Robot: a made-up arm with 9 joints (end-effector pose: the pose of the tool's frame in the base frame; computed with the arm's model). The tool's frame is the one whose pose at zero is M. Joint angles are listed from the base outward.
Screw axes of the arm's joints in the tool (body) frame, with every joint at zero. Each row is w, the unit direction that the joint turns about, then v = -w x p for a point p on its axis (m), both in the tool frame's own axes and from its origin. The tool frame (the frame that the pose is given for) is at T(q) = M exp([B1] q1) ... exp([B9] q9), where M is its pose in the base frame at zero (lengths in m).
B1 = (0, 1, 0, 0.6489, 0, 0.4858)
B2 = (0, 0, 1, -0.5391, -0.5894, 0)
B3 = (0, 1, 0, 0.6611, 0, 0.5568)
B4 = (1, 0, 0, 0, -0.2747, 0.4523)
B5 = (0, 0, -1, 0.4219, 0.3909, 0)
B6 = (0, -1, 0, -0.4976, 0, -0.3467)
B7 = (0, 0, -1, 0.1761, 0.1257, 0)
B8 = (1, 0, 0, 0, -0.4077, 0.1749)
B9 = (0, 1, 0, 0.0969, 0, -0.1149)
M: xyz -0.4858 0.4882 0.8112 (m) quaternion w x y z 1 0 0 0
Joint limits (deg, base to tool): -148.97..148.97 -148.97..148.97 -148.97..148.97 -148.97..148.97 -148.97..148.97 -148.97..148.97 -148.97..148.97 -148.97..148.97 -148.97..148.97
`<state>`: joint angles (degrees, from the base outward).
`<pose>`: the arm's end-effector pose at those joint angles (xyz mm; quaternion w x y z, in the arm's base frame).
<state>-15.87 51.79 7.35 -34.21 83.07 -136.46 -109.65 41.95 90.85</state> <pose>283.7 -279.7 486.7 0.0586 -0.3582 -0.4684 -0.8055</pose>
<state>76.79 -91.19 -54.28 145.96 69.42 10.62 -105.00 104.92 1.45</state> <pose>354.5 232.5 2.1 0.3130 0.8775 -0.1971 0.3052</pose>
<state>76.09 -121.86 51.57 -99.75 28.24 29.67 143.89 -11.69 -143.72</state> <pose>134.1 -166.1 -116.3 0.2635 0.4835 -0.0372 -0.8339</pose>
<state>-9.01 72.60 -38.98 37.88 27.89 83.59 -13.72 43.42 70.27</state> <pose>-719.7 -373.3 -79.8 0.5495 0.3701 -0.2413 0.7091</pose>
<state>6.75 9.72 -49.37 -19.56 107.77 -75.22 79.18 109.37 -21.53</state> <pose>-411.0 151.8 887.2 0.2923 -0.2536 0.2850 0.8770</pose>
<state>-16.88 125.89 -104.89 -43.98 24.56 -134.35 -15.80 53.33 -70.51</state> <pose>562.7 -288.0 576.0 0.7726 0.4980 0.2080 0.3344</pose>
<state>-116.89 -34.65 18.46 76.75 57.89 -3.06 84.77 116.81 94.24</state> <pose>-1075.3 75.1 71.6 0.3245 -0.8480 0.2799 -0.3118</pose>
